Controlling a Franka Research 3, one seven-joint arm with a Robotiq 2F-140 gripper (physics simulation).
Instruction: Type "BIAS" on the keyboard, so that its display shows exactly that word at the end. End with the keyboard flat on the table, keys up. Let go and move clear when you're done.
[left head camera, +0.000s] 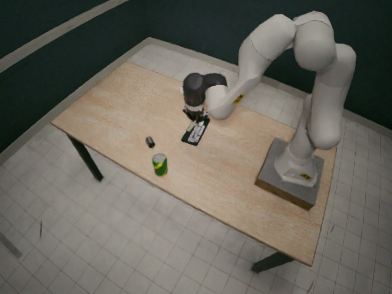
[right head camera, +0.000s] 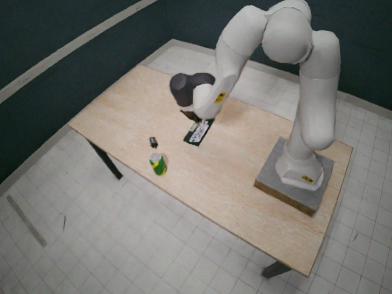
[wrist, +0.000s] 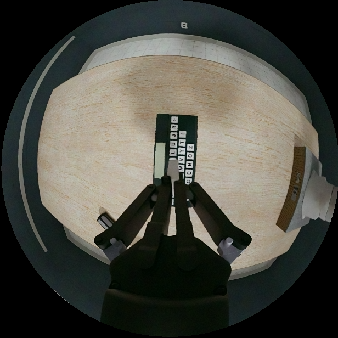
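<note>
The dark green keyboard (left head camera: 188, 140) (right head camera: 189, 142) (wrist: 192, 122) lies flat on the table with its white letter keys up. Its pale display strip (wrist: 160, 159) shows no text that I can read. My gripper (left head camera: 199, 119) (right head camera: 198, 120) (wrist: 173, 166) is shut and empty. In the wrist view its fingertips are over the middle of the keyboard, beside the L and M keys, and cover part of the key rows. Whether they touch a key cannot be told. The arrow key (wrist: 174, 120) is uncovered at the keyboard's far end.
A green and yellow can (left head camera: 160, 165) (right head camera: 158, 164) stands near the table's front edge. A small dark object (left head camera: 150, 142) (right head camera: 153, 142) (wrist: 105, 220) lies between the can and the table's left part. The arm's grey base block (left head camera: 270, 159) (right head camera: 273, 162) is at the right.
</note>
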